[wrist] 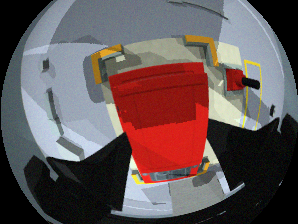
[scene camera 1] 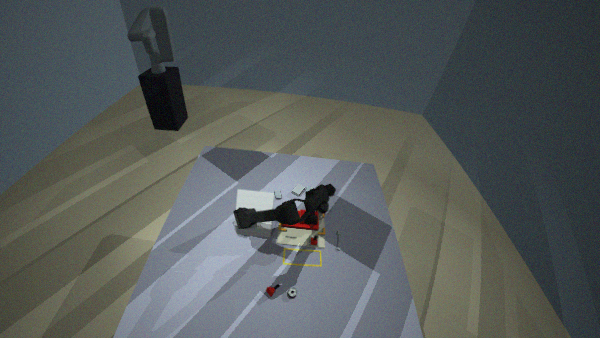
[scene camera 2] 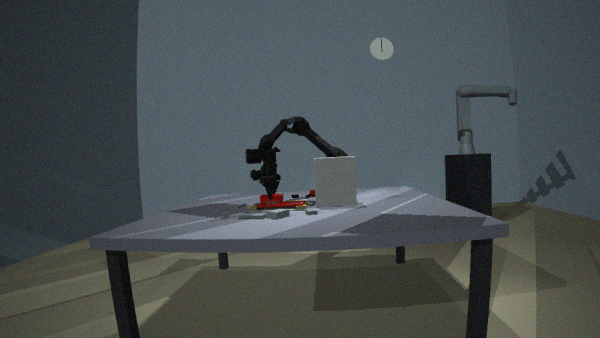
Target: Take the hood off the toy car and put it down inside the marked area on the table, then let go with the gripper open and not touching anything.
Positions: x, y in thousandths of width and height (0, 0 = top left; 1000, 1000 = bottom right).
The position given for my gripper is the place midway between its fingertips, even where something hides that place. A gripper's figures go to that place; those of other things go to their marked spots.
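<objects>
My gripper (wrist: 562, 574), 10 cm from the lens; hood (wrist: 559, 525), 8 cm from the lens.
</objects>
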